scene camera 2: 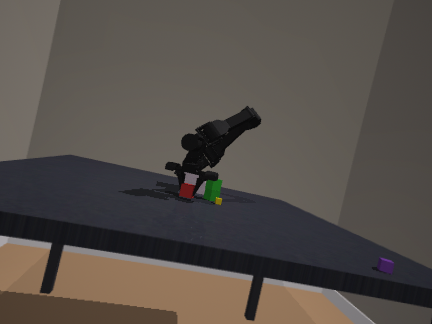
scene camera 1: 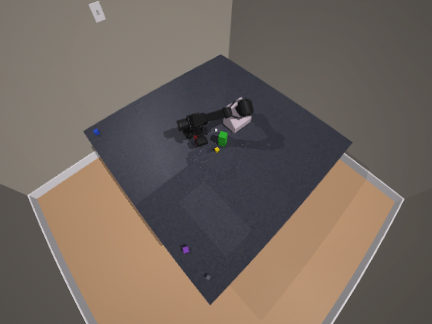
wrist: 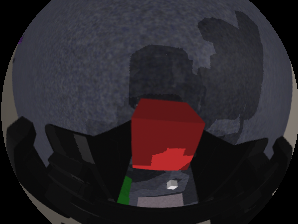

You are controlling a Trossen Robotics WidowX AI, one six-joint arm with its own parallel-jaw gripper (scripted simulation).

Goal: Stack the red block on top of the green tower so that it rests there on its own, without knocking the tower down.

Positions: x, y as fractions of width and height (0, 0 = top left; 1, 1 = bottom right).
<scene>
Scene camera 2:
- my gripper: 0.43, 0.60
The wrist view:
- my gripper: 0.55, 0.56
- red block: 0.56, 0.60, held by my gripper
</scene>
